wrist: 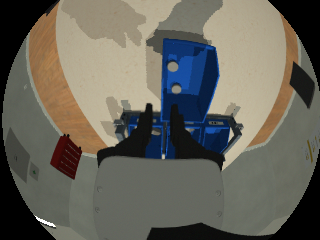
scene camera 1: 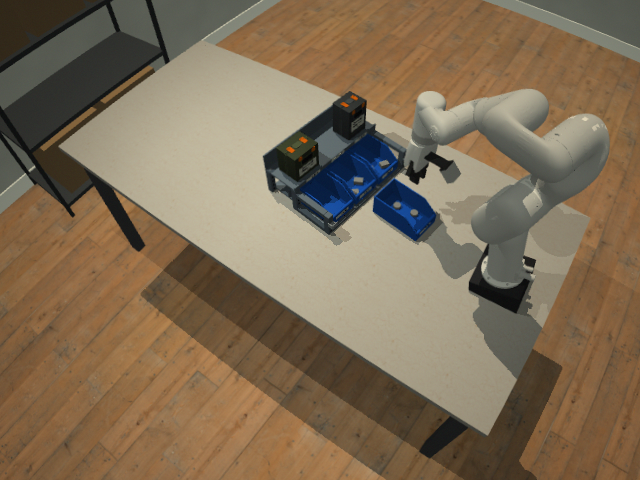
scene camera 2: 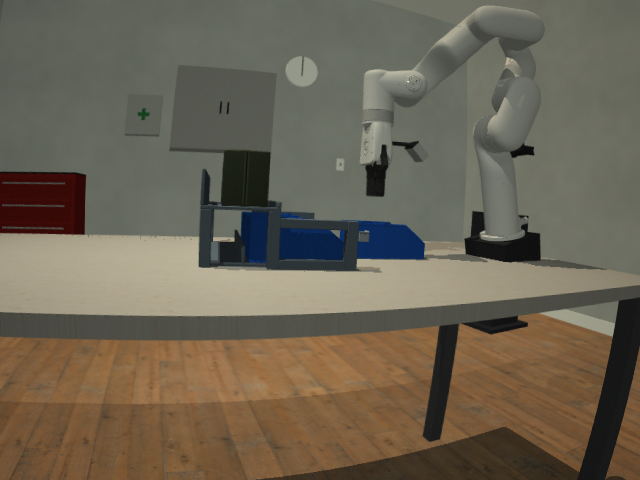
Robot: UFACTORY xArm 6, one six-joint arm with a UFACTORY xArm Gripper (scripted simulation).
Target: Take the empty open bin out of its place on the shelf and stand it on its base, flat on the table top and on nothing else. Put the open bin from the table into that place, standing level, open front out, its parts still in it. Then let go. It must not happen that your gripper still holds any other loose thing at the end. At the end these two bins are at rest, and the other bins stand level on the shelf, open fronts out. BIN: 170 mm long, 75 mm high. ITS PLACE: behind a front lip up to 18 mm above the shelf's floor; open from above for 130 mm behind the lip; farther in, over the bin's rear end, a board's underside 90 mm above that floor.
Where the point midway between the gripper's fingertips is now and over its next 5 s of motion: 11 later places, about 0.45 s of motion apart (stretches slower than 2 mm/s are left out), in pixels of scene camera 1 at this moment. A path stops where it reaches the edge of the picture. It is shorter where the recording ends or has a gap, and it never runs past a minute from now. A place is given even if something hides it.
The gripper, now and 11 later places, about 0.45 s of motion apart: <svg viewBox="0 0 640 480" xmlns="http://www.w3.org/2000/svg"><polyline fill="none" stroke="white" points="416,179 417,177 416,177 397,176 359,186 343,193 342,192 342,193 342,197 342,202 342,205 342,206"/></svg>
